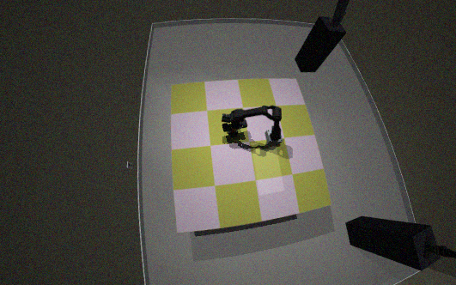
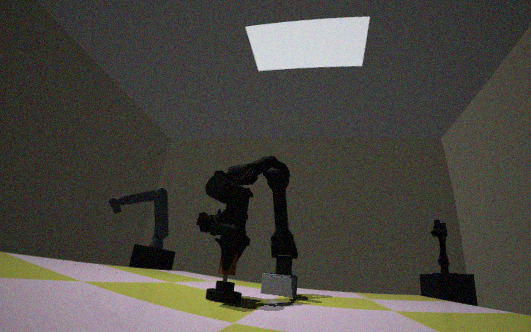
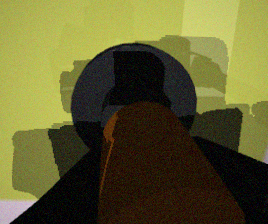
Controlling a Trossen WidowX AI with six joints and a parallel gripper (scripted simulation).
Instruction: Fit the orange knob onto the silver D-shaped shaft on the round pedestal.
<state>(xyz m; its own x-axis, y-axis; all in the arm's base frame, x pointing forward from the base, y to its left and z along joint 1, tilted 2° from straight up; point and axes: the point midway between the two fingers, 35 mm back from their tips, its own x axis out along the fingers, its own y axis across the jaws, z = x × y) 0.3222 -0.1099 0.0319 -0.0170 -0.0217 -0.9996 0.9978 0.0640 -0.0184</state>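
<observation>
The orange knob is 30 mm above my gripper tip. Also, from my gripper tip: round dark pedestal (40 mm below).
</observation>
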